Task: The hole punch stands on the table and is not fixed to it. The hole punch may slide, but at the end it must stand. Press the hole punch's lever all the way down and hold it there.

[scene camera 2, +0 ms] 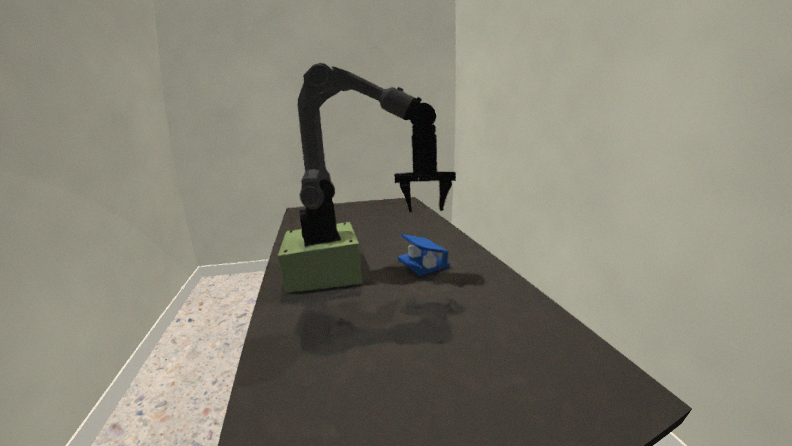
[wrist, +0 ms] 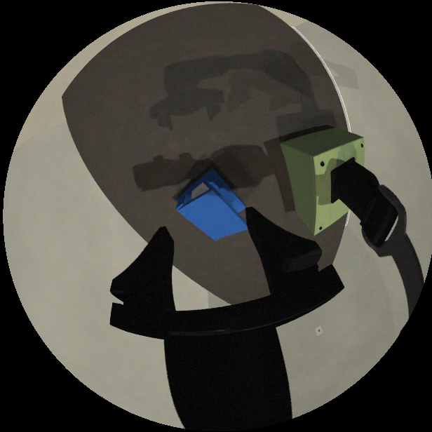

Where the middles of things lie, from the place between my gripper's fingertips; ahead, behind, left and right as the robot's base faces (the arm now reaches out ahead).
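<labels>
From my hand, the lever (wrist: pixel 210 211) is 8 cm to the left, 3 cm ahead and 13 cm below. The blue hole punch (scene camera 2: pixel 416 259) is 8 cm to the left of my hand and 3 cm ahead of it, and 15 cm below it.
</labels>
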